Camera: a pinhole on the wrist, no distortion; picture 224 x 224 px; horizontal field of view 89.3 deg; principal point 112.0 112.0 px. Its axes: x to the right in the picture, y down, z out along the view. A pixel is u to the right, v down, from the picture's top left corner.
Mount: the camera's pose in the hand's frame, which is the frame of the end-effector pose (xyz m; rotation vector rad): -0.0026 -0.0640 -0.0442 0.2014 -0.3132 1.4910
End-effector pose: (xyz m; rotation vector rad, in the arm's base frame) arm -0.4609 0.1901 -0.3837 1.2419 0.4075 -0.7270
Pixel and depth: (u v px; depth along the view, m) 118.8 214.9 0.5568
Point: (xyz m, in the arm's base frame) -1.0201 -0.1225 -0.0170
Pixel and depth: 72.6 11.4 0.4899
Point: -0.5159 -0.3439 -0.8085
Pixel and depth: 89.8 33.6 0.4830
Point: -0.5292 -0.3174 -0.6859
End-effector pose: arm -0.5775 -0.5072 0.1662 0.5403 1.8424 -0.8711
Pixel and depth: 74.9 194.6 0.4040
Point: -0.4822 -0.9041 0.4979
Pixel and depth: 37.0 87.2 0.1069
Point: -0.6761 -0.6414 0.2040
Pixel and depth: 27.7 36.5 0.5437
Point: -0.9360 -1.2026 0.0189
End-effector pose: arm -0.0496 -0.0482 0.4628 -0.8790 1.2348 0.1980
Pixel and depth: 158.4 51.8 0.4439
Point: 0.3841 0.1540 0.3336
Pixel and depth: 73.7 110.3 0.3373
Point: 0.2750 -0.0658 0.6366
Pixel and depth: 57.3 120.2 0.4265
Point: 0.3609 -0.0909 0.7349
